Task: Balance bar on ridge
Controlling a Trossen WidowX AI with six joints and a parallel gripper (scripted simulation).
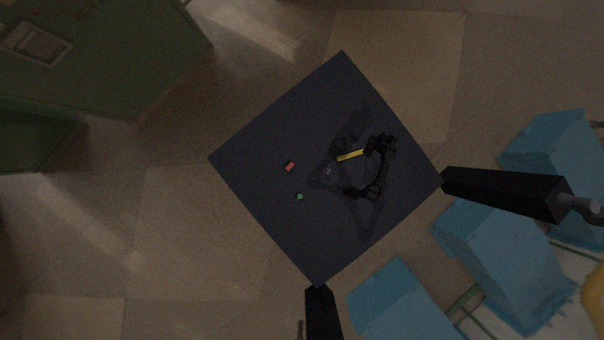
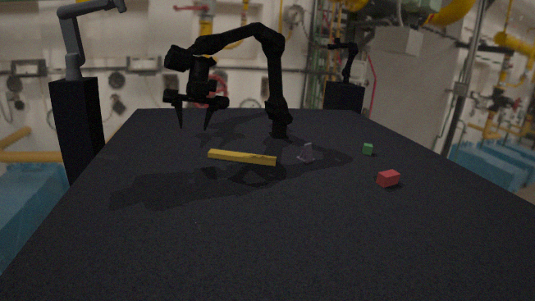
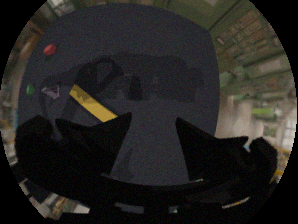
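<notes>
Now: gripper tip 150 mm to the right of the bar, 90 mm above it and 10 mm past it. Also, from my gripper tip: red block (530 mm to the left, 200 mm ahead, 90 mm below); green block (610 mm to the left, 90 mm below, 10 mm behind).
</notes>
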